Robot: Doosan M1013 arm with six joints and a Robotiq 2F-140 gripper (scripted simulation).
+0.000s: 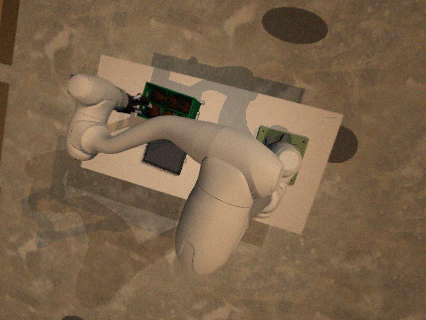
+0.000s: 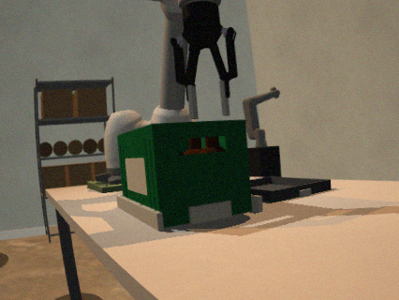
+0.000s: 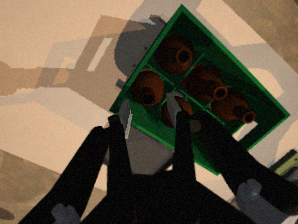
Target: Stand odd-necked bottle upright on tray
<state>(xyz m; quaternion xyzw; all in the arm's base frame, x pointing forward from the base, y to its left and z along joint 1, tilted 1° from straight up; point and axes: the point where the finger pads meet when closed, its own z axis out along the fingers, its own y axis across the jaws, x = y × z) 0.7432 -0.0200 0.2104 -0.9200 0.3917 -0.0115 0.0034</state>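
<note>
Right now the green crate is 9 cm behind my hand, 4 cm to the right of it and 13 cm below it. Also, from my hand: brown bottle: 10 cm behind, 8 cm to the right, 13 cm below; dark tray: 11 cm behind, 23 cm to the left, 20 cm below.
</note>
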